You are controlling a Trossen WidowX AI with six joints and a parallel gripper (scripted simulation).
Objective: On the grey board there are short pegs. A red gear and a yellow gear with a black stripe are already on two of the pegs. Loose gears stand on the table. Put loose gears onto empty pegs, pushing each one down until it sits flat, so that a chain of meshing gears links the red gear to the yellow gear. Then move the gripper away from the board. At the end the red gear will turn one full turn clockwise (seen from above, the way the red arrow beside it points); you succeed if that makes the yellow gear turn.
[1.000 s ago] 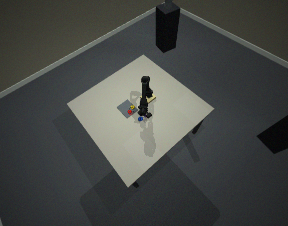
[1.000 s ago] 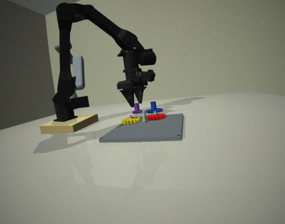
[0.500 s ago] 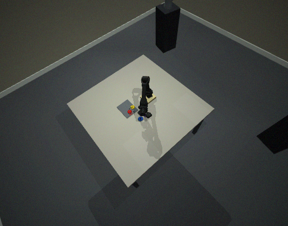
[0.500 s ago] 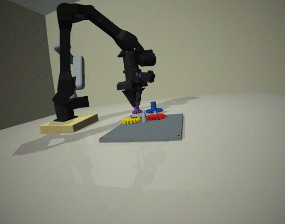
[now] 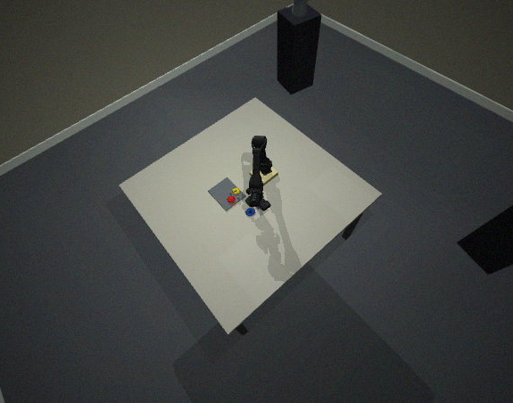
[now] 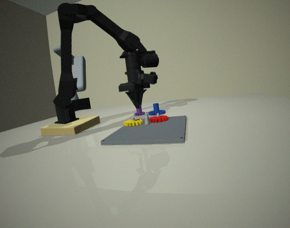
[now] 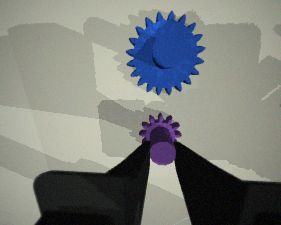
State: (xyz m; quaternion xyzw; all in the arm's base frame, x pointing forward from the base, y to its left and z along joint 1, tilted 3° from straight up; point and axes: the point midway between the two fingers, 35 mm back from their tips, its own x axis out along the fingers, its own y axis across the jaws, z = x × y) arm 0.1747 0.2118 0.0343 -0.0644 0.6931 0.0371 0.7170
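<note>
My gripper tip is 14 cm short of the red gear, 14 cm to the left of it and 1 cm above it. Round my gripper tip: purple gear 1 cm below; blue gear 7 cm ahead, 1 cm to the left, 1 cm below; red arrow 14 cm ahead, 11 cm to the right, 2 cm below.
</note>
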